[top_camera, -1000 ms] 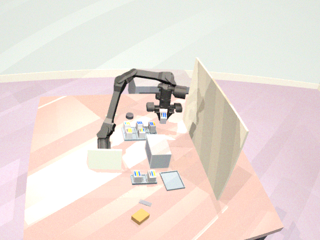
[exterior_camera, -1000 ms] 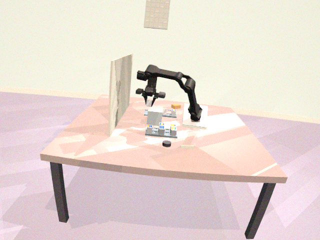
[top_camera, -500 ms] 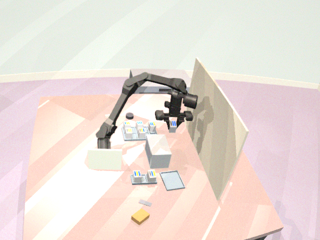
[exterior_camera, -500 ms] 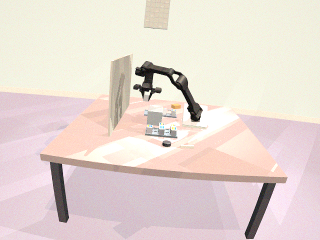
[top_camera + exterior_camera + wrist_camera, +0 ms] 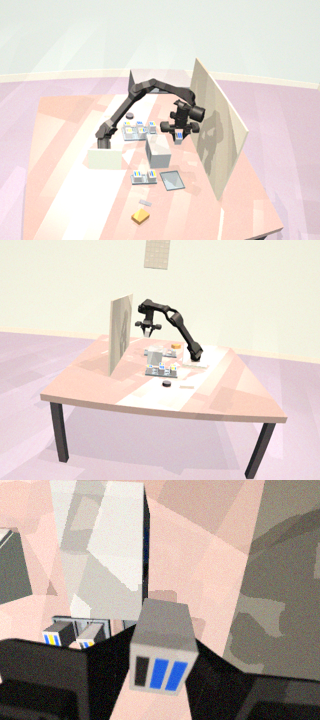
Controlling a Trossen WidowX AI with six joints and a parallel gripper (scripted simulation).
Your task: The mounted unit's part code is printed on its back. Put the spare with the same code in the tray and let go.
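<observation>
My gripper tip is now 30 mm past the flat tray, 120 mm to the left of it and 160 mm above it. Round my gripper tip: grey spare (30 mm above); tall beige panel (180 mm ahead, 50 mm to the left, 60 mm above); mounted unit (70 mm behind, 70 mm to the left, 110 mm below).
</observation>
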